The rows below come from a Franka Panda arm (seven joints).
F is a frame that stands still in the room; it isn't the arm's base.
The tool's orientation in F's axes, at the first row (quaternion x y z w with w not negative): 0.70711, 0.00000, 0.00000, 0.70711
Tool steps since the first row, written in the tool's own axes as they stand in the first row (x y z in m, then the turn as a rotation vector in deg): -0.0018, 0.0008, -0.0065, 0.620, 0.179, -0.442; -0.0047, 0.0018, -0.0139, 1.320, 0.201, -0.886; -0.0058, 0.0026, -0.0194, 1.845, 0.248, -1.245; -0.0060, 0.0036, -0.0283, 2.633, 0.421, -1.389; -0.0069, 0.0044, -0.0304, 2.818, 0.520, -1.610; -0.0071, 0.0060, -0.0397, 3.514, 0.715, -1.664; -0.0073, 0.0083, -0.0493, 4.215, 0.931, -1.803; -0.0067, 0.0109, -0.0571, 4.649, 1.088, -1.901; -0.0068, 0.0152, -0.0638, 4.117, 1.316, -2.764; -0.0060, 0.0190, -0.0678, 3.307, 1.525, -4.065; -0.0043, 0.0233, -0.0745, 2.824, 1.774, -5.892; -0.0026, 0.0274, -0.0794, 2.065, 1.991, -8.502; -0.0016, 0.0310, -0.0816, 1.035, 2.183, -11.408
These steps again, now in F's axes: -0.0018, 0.0065, 0.0008, 0.620, 0.442, 0.179; -0.0047, 0.0139, 0.0018, 1.320, 0.886, 0.201; -0.0058, 0.0194, 0.0026, 1.845, 1.245, 0.248; -0.0060, 0.0283, 0.0036, 2.633, 1.389, 0.421; -0.0069, 0.0304, 0.0044, 2.818, 1.610, 0.520; -0.0071, 0.0397, 0.0060, 3.514, 1.664, 0.715; -0.0073, 0.0493, 0.0083, 4.215, 1.803, 0.931; -0.0067, 0.0571, 0.0109, 4.649, 1.901, 1.088; -0.0068, 0.0638, 0.0152, 4.117, 2.764, 1.316; -0.0060, 0.0678, 0.0190, 3.307, 4.065, 1.525; -0.0043, 0.0745, 0.0233, 2.824, 5.892, 1.774; -0.0026, 0.0794, 0.0274, 2.065, 8.502, 1.991; -0.0016, 0.0816, 0.0310, 1.035, 11.408, 2.183
